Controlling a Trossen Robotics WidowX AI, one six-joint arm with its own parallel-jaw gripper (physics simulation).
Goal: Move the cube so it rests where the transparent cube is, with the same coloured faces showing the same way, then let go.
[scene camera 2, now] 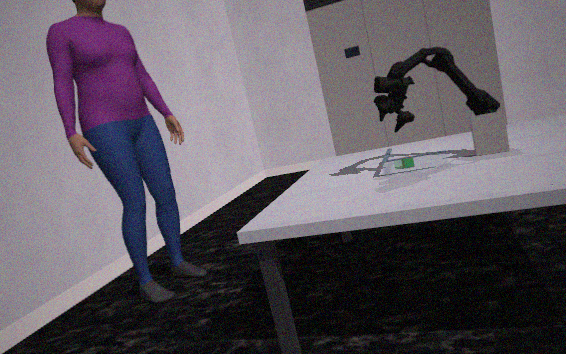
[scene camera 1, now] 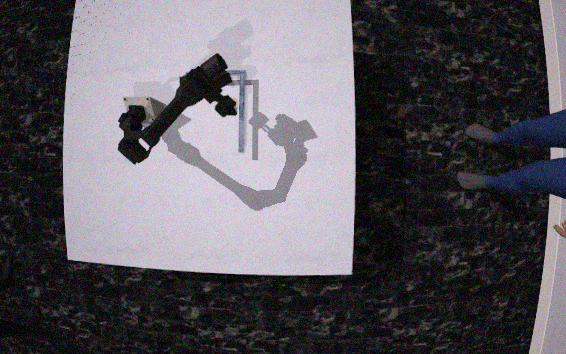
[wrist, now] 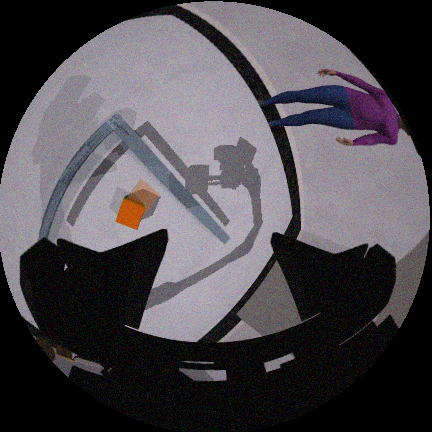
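Seen in the pictures: gripper, fingertip midpoint: (scene camera 2: 388,126) (wrist: 221,236); arm's base at its link origin: (scene camera 2: 490,124) (scene camera 1: 137,112).
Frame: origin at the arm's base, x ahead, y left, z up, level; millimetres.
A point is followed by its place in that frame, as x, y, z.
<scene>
The cube (scene camera 2: 409,162) (wrist: 130,213) lies on the white table, with an orange top and a green side. The transparent cube (scene camera 2: 398,164) (wrist: 146,190) shows pale orange on top and pale green on a side; it sits right beside the solid cube, partly overlapped by it in the wrist view. In scene camera 1 the arm hides most of both, and a speck of orange shows by a finger. My gripper (scene camera 1: 227,93) (scene camera 2: 389,125) @[385, 28, 69] (wrist: 221,236) @[385, 28, 69] is open and empty, well above the table. In the wrist view the cubes lie beyond the left finger's tip.
A blue-grey L-shaped bar (scene camera 1: 242,115) @[414, 23, -45] (scene camera 2: 386,157) @[398, 111, -45] (wrist: 207,220) @[416, -36, -45] borders the cubes on two sides. The arm's base stands on a pale block (scene camera 2: 490,135) @[7, 52, -34] on the table (scene camera 1: 210,235) @[324, -459, -105] (scene camera 2: 310,210) @[582, 570, -105]. Arm shadows cross the table. A person (scene camera 2: 107,75) (wrist: 370,107) stands beyond it.
</scene>
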